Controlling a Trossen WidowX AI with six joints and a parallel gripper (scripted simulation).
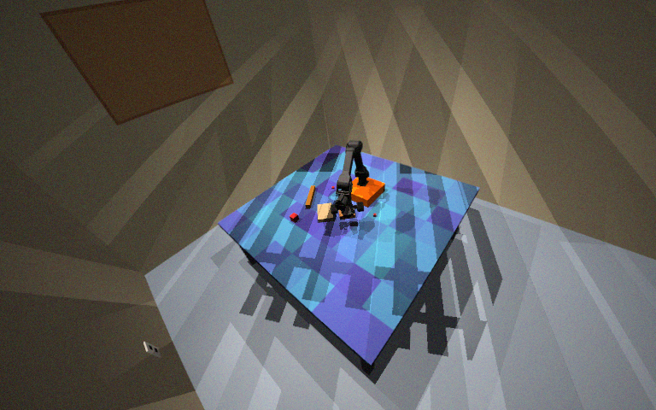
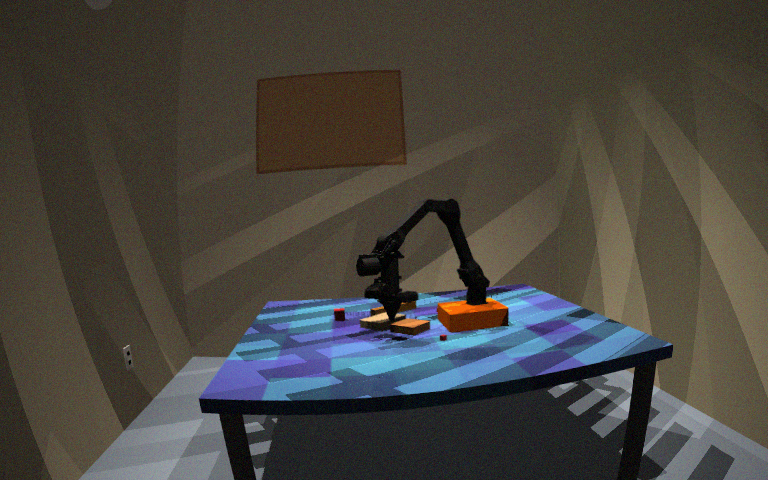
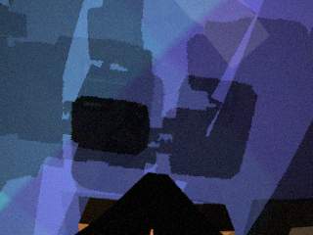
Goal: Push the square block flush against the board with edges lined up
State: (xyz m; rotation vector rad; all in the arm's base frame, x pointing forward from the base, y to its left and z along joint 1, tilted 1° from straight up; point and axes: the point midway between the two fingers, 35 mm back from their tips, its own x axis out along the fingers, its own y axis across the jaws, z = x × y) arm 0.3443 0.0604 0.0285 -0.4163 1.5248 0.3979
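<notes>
The brown square block is 80 mm behind my gripper tip, 60 mm to the right of it and 40 mm below it. Round my gripper tip: long narrow orange board: 130 mm behind, 370 mm to the right, 40 mm below; pale tan flat slab: 30 mm behind, 190 mm to the right, 40 mm below; small red cube: 100 mm ahead, 350 mm to the right, 40 mm below.
</notes>
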